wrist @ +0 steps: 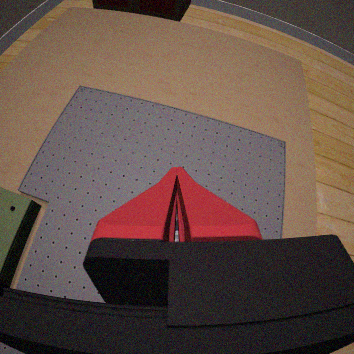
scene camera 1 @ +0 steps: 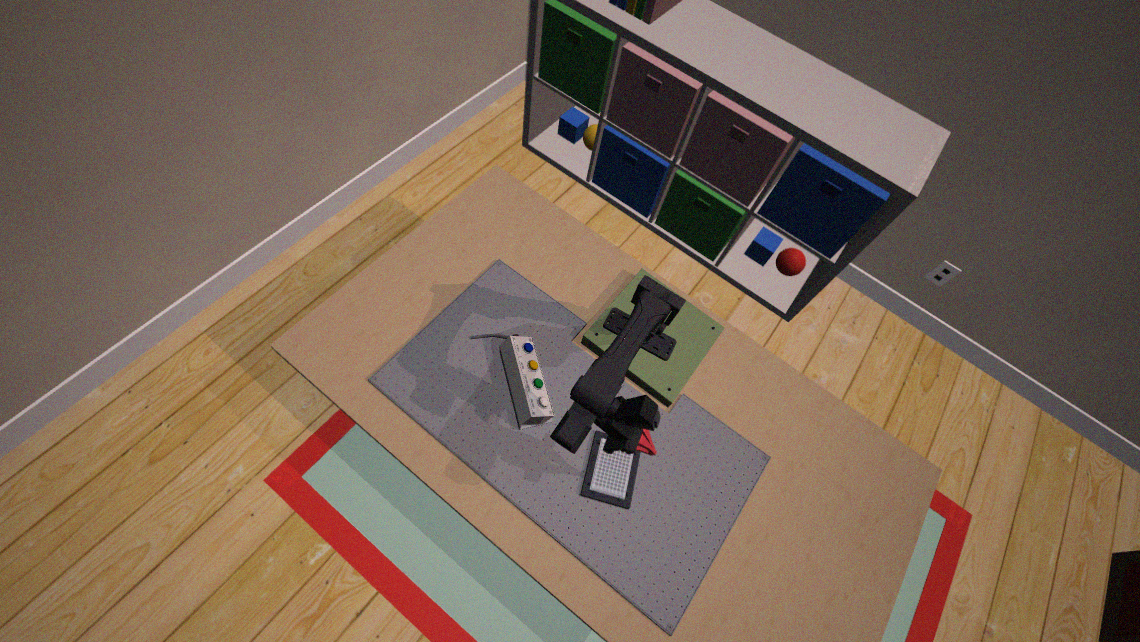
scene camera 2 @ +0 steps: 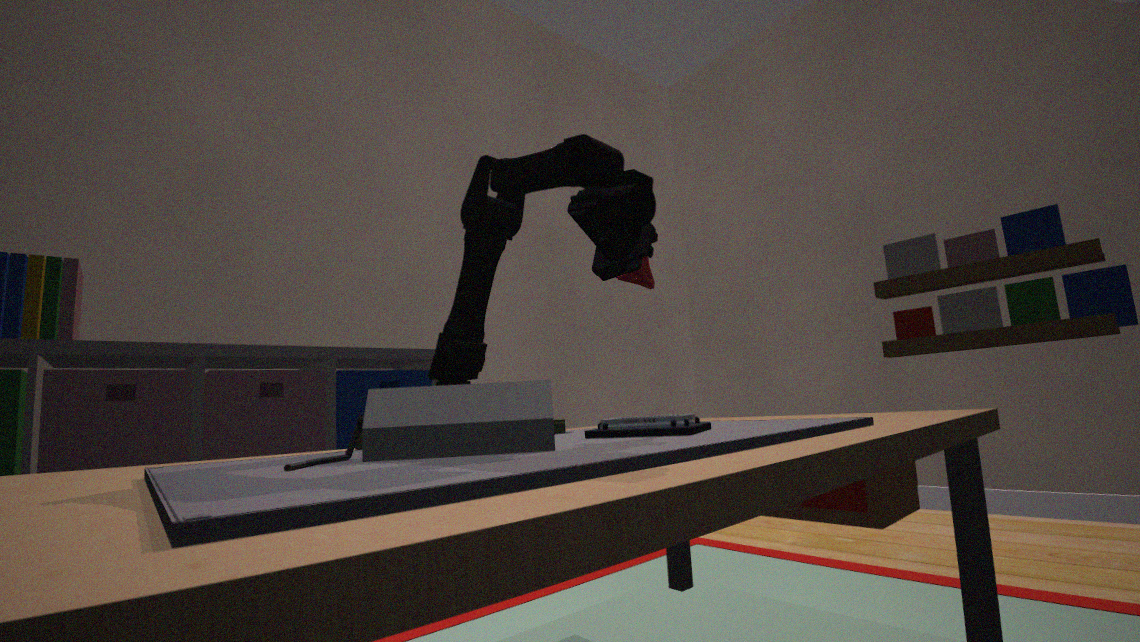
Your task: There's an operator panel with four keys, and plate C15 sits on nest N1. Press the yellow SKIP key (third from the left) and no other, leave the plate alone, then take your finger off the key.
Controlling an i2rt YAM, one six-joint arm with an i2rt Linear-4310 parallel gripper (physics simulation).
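Frame: origin at the arm's base, x ahead, y left, z up, level; metres.
Seen in the pictures: gripper, between the fingertips: (wrist: 176,175) (scene camera 1: 654,453) (scene camera 2: 652,286).
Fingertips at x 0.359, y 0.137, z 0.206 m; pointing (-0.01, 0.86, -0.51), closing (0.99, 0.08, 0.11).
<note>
Pixels of each thing's middle, then the offset from my fingertips to it. "pt": a spot on its surface instead. Level surfaces: height alone.
- operator panel, middle of its body: (scene camera 2: 463,419) (scene camera 1: 526,379) 0.082 m back, 0.336 m right, 0.196 m down
- yellow SKIP, middle of its body: (scene camera 1: 534,364) 0.118 m back, 0.335 m right, 0.168 m down
- Plate C15, middle of its body: (scene camera 2: 648,421) (scene camera 1: 612,467) 0.001 m ahead, 0.046 m right, 0.218 m down
- dark nest, middle of its body: (scene camera 2: 649,426) (scene camera 1: 612,468) 0.001 m ahead, 0.046 m right, 0.226 m down
- grey perforated board, height of its surface: 0.237 m down
- wooden table, height of its surface: 0.250 m down
- thin cable, a spot on its surface: (scene camera 2: 319,460) (scene camera 1: 493,336) pt 0.161 m back, 0.480 m right, 0.232 m down
The operator panel (scene camera 1: 527,393) (scene camera 2: 458,422) is a pale sloped box on the grey perforated board. In scene camera 1 its keys run in a row: white (scene camera 1: 544,402), green (scene camera 1: 538,383), yellow SKIP (scene camera 1: 533,365) and blue (scene camera 1: 528,347). The key faces do not show in scene camera 2. Plate C15 (scene camera 1: 611,476) (scene camera 2: 647,421) sits flat on the dark nest (scene camera 1: 606,501). My gripper (scene camera 1: 654,452) (scene camera 2: 652,286) (wrist: 176,175) is shut and empty, its red fingertips together. It is high above the board, apart from panel and plate. Neither shows in the wrist view.
The grey perforated board (scene camera 1: 694,526) (scene camera 2: 239,494) (wrist: 150,130) lies on the wooden table (scene camera 1: 837,510) (wrist: 225,65). The green base plate (scene camera 1: 694,334) (wrist: 10,225) carries the arm's base. A thin cable (scene camera 1: 488,336) (scene camera 2: 319,460) leaves the panel's far end. A cube shelf (scene camera 1: 797,55) stands behind the table.
</note>
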